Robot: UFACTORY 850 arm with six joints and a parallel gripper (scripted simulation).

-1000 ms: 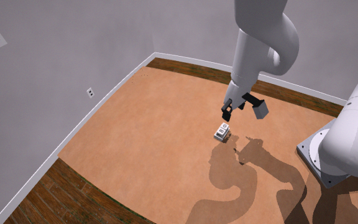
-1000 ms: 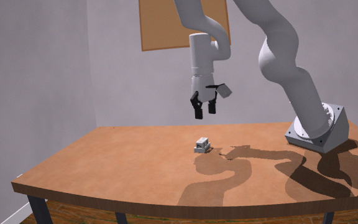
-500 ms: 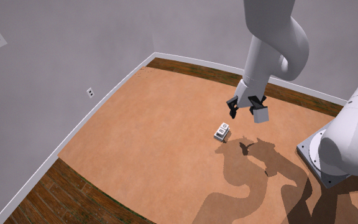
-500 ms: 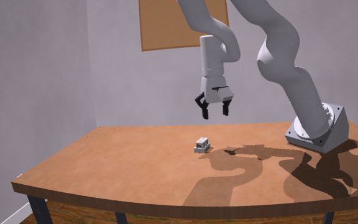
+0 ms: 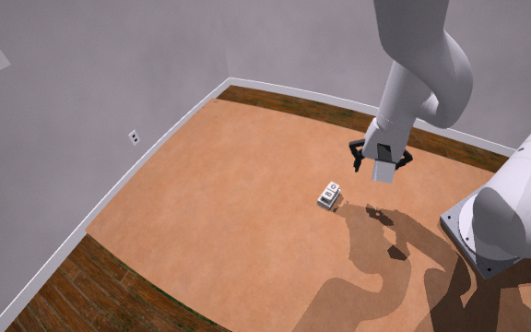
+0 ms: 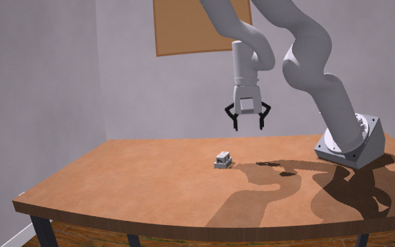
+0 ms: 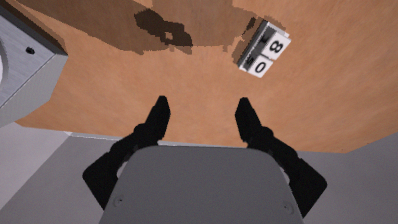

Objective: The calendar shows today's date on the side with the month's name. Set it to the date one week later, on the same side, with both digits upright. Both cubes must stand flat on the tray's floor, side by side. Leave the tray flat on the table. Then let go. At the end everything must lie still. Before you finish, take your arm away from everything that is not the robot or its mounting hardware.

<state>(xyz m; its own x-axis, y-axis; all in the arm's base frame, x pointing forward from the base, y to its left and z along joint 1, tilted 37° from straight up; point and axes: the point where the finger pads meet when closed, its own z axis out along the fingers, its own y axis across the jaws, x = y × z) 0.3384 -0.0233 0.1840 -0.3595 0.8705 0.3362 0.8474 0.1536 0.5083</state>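
My hand is 12 cm above the white calendar tray, 8 cm short of it and 7 cm to the right of it.
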